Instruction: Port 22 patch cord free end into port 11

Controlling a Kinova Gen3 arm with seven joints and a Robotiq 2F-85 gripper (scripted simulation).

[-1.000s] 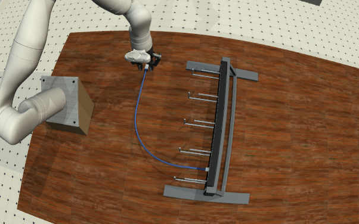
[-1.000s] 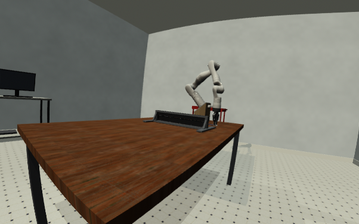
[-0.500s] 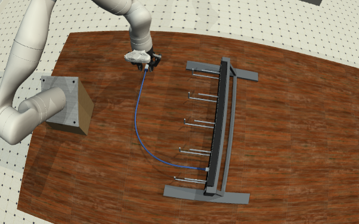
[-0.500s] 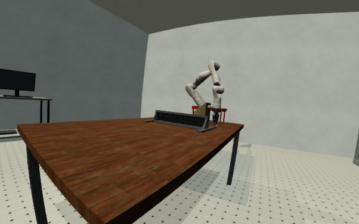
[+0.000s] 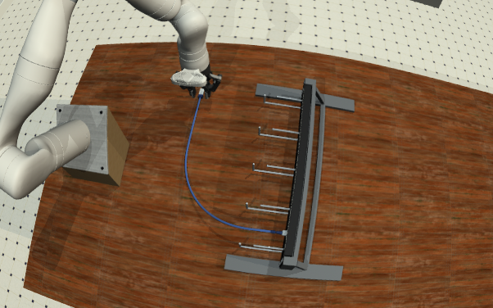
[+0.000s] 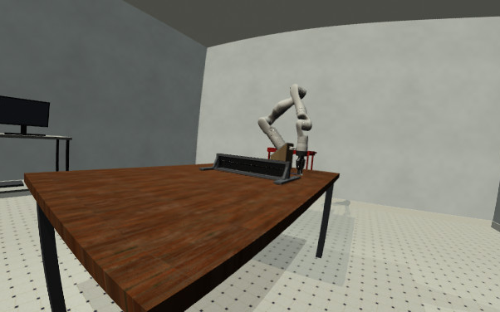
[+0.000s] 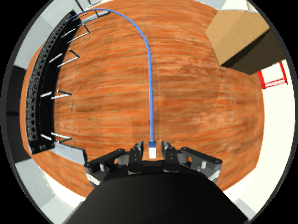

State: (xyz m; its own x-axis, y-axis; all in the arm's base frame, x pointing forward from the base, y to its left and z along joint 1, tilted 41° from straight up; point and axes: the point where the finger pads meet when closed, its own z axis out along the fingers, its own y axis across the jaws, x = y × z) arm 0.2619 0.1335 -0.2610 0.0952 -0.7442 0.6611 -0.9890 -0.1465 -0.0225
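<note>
My gripper is now 10 mm to the right of the plug and 10 mm above it.
</note>
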